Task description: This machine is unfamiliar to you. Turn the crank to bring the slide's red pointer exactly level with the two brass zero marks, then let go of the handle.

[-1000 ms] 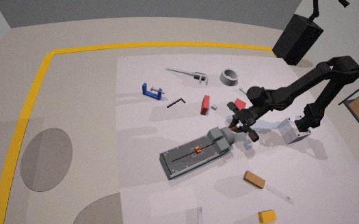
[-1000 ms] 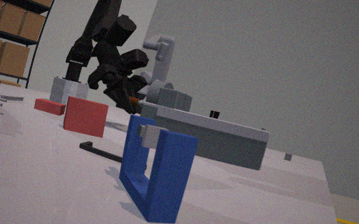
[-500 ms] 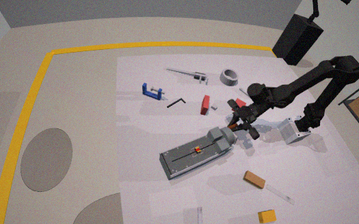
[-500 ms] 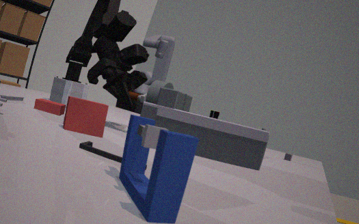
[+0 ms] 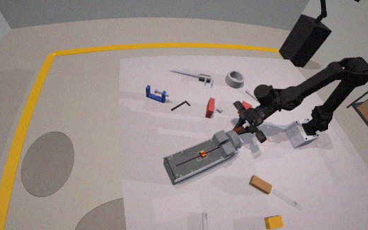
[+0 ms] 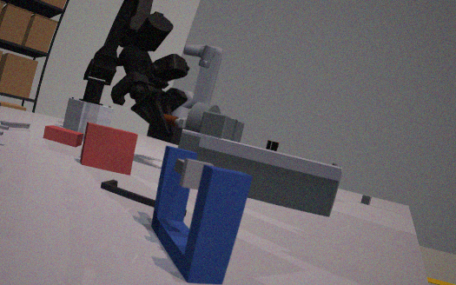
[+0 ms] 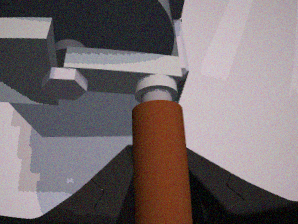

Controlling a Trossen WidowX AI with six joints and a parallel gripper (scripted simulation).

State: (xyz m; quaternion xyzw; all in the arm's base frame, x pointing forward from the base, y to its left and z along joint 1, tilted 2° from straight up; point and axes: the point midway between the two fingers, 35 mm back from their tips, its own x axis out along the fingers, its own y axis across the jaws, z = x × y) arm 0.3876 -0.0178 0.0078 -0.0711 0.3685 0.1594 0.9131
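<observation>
My gripper tip is 20 mm past the crank handle, 10 mm to the left of it and 30 mm below it. From my gripper tip the other things lie so: tan block 90 mm behind, 210 mm to the left, 50 mm below; then red pointer 150 mm ahead, 90 mm to the left, 20 mm above; then black hex key 170 mm ahead, 190 mm to the right, 60 mm below.
</observation>
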